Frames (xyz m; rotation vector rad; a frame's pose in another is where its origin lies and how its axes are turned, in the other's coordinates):
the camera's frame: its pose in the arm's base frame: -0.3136 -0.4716 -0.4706 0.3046 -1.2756 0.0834
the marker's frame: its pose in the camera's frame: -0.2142 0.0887 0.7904 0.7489 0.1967 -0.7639
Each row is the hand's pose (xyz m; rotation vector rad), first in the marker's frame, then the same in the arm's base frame.
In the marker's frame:
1: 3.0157 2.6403 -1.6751 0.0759 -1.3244 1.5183
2: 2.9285 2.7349 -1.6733 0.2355 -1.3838 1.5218
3: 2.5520 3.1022 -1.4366 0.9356 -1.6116 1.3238
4: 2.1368 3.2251 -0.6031 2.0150 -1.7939 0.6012
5: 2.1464 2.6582 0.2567 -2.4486 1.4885 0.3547
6: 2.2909 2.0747 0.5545 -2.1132 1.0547 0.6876
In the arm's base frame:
1: 0.8995 -0.0327 3.3467 0.2823 -2.7783 0.2780
2: 0.7963 0.0317 3.3883 0.3900 -2.8920 0.3172
3: 0.2414 0.1091 3.5256 -0.8612 2.6708 -0.2774
4: -0.5693 -0.3517 3.4133 -1.2289 1.5849 -0.0348
5: -0.8022 -1.2112 2.8958 -1.1541 0.5582 0.1847
6: -0.6211 -1.6723 2.4434 -0.9213 0.0433 0.2579

